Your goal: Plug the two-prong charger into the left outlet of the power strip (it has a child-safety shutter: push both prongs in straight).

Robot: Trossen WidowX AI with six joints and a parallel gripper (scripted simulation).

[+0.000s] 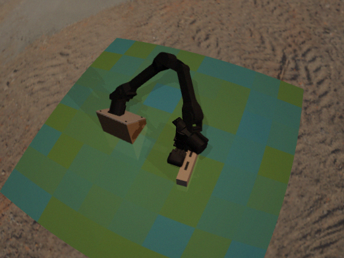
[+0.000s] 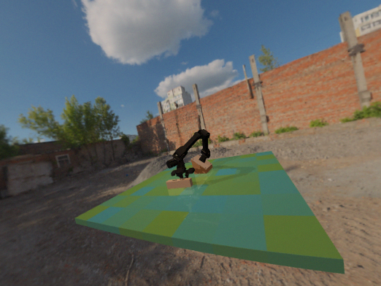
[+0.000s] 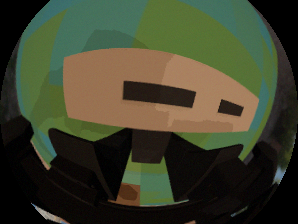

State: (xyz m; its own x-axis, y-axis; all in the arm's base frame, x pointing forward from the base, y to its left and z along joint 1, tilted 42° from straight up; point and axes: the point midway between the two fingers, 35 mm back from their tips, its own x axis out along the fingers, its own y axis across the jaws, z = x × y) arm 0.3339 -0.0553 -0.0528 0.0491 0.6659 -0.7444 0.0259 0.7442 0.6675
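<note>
The two-prong charger is 2 cm ahead of my gripper tip and 1 cm above it.
</note>
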